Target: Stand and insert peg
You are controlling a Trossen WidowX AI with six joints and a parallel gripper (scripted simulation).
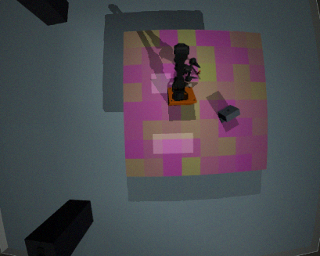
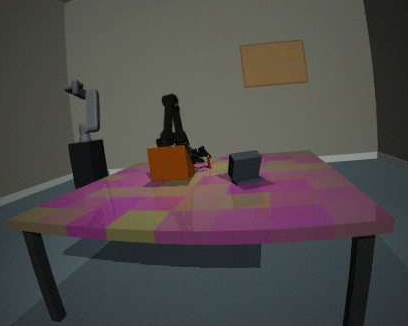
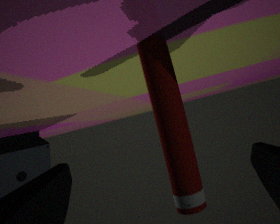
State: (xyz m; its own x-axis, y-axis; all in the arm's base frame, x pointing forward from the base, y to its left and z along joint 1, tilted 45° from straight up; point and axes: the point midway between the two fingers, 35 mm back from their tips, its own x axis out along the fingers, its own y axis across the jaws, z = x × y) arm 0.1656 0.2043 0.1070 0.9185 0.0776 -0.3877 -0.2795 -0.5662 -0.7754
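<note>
Right now my gripper tip is 10 mm to the right of the peg. From my gripper tip the other things lie so: grey sloped panel (230 mm ahead, 340 mm to the right, 10 mm above).
</note>
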